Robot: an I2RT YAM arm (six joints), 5 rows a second.
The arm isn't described. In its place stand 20 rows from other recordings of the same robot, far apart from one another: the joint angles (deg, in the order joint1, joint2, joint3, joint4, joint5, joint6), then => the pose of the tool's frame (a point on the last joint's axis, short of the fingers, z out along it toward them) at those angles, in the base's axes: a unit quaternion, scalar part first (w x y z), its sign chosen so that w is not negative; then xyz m.
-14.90, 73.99, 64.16, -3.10, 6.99, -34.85 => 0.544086 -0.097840 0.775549 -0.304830 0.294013 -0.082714 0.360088
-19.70, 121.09, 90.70, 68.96, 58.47, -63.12 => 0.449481 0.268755 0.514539 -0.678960 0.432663 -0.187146 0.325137
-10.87, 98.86, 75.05, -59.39, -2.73, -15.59 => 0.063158 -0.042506 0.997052 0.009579 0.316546 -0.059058 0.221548
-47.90, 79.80, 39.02, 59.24, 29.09, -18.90 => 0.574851 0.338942 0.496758 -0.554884 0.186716 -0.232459 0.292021
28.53, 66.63, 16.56, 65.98, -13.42, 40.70 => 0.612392 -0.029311 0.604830 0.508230 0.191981 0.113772 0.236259
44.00, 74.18, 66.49, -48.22, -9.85, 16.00 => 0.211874 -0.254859 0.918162 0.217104 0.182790 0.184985 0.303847
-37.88, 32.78, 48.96, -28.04, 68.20, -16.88 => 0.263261 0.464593 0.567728 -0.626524 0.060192 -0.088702 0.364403
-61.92, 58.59, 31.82, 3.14, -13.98, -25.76 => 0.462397 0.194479 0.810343 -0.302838 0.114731 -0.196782 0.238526
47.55, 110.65, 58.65, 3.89, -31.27, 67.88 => 0.028916 -0.063894 -0.902253 -0.425466 0.243483 0.293560 0.126678
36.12, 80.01, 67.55, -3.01, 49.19, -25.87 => 0.577954 -0.156620 0.750088 -0.280726 0.274469 0.166937 0.353281
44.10, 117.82, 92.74, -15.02, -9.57, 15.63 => 0.326872 -0.256281 0.867121 0.274908 0.336270 0.334111 0.227203
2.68, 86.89, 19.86, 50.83, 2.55, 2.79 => 0.600437 0.014127 0.799473 0.010869 0.261532 0.010657 0.144387
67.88, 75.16, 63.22, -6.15, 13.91, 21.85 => 0.482239 -0.248716 0.767361 0.341677 0.123786 0.281816 0.343003
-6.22, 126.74, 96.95, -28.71, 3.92, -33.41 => 0.244061 -0.217076 0.937124 -0.122929 0.474501 -0.054163 0.162032
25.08, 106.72, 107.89, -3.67, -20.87, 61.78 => 0.403937 0.104776 0.713723 0.562544 0.399331 0.200893 0.426651
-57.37, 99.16, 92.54, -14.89, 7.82, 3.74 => 0.475624 0.452300 0.690689 -0.303571 0.219137 -0.351243 0.365425
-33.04, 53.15, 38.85, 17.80, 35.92, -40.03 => 0.430947 0.184443 0.664275 -0.582241 0.170135 -0.135570 0.328660
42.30, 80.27, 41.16, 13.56, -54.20, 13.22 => 0.240572 -0.424204 0.667980 0.562120 0.194236 0.215780 0.224814
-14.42, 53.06, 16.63, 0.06, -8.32, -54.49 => 0.407621 -0.335693 0.825038 -0.201164 0.177591 -0.040344 0.162522
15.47, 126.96, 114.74, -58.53, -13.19, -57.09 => 0.195486 -0.595022 0.778165 0.046839 0.447629 0.132315 0.228649
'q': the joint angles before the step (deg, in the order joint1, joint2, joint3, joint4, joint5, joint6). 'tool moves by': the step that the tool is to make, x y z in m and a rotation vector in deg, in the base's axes. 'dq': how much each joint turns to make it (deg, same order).
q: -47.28, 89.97, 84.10, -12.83, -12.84, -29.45
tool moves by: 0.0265, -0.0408, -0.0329, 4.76, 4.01, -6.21
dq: -0.70, 10.84, 6.79, -1.76, 5.03, 2.29
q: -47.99, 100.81, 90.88, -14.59, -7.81, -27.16
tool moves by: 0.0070, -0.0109, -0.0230, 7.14, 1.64, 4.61
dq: -0.79, 4.13, 2.19, -4.39, -6.41, 0.61
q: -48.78, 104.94, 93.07, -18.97, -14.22, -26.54
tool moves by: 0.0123, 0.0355, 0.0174, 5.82, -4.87, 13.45
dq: 3.51, -2.97, 0.12, -3.54, -12.41, 1.39
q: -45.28, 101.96, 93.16, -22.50, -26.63, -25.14
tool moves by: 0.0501, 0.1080, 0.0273, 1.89, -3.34, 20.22
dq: 16.06, -4.13, 0.45, -2.55, -5.37, 1.06
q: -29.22, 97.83, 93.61, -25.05, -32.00, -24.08
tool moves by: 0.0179, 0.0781, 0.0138, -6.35, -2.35, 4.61
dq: 12.34, -3.35, -1.87, 2.73, 9.11, -0.97
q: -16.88, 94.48, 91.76, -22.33, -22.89, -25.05
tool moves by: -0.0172, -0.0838, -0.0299, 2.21, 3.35, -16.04
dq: -12.01, 2.73, -2.62, 2.37, 3.29, 2.64
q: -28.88, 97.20, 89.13, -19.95, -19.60, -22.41
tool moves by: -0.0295, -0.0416, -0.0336, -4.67, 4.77, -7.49
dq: -7.05, -0.60, -7.02, 3.16, 3.61, -5.69
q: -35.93, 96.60, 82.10, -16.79, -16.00, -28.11
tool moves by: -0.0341, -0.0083, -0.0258, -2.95, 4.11, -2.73
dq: -3.96, -4.04, -9.24, 2.47, 1.58, -4.92
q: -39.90, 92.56, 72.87, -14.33, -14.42, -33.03
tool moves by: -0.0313, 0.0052, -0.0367, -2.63, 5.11, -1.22
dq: -2.46, -4.04, -11.32, 3.96, 2.11, -5.20
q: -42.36, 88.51, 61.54, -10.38, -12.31, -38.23
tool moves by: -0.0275, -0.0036, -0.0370, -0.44, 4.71, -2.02
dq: -3.59, -0.80, -8.19, 3.53, 1.06, -3.86
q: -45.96, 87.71, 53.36, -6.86, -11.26, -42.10
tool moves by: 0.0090, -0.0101, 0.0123, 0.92, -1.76, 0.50
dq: -0.28, 1.94, 4.55, -1.85, -1.84, 0.95
